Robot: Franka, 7 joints.
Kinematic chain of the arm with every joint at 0, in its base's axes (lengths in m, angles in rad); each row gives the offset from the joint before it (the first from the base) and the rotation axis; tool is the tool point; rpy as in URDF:
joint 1: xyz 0 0 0.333 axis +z
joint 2: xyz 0 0 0 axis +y
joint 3: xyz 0 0 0.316 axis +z
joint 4: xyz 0.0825 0 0 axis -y
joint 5: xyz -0.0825 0 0.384 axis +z
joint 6: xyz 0 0 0 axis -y
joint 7: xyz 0.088 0 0 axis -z
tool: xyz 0 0 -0.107 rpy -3.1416 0 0
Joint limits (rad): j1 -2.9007..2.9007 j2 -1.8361..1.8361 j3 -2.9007..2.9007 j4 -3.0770..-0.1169 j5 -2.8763..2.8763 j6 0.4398..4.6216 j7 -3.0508..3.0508
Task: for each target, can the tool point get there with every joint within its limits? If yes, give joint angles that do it. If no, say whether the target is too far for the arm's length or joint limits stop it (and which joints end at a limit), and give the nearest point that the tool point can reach.
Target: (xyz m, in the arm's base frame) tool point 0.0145 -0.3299 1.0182
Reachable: yes | joints -0.5460 0.7261 -2.4392 -0.7462 0.0372 1.4862 -2.4325
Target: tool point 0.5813 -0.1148 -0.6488
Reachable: no: too far | nearest point 0.4620 -0.0912 -0.3265 | short by 0.344 m
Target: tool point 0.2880 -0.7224 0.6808
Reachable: yes | joints -0.8312 1.2745 -2.0564 -0.5854 -1.4101 2.6125 -0.3654
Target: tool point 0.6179 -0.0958 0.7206
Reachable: yes | joints -0.8296 1.2496 2.3380 -0.9875 -1.1756 1.2851 -1.7511
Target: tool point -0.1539 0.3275 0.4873
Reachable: yes | joints 0.0030 0.5111 1.8572 -2.2808 -2.2504 3.9972 -0.9371
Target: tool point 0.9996 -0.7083 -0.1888
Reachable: no: too far | nearest point 0.6440 -0.4563 -0.0032 | short by 0.474 m
